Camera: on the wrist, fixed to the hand. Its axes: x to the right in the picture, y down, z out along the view.
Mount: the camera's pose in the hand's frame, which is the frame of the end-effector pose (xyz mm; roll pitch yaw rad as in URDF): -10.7 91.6 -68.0 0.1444 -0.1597 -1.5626
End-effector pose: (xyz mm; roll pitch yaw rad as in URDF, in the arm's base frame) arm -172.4 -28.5 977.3 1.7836 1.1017 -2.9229
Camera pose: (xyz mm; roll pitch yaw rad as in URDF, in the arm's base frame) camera -247.9 -93.6 1033.8 -1.4521 0.4765 0.1589
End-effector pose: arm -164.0 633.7 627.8 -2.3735 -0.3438 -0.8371
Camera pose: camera -251.4 561.7 610.3 2.8806 -0.5714 0.9555
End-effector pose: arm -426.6 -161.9 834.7 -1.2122 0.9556 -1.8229
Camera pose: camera -433.3 -61.3 780.2 -1.2871 -0.5933 -2.0635
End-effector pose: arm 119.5 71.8 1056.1 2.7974 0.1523 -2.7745
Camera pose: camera 93.2 129.5 1151.5 -2.8267 0.4989 -1.1293
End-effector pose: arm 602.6 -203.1 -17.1 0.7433 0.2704 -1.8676
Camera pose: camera 713.2 -229.5 -2.8 -0.1702 0.5623 2.6793
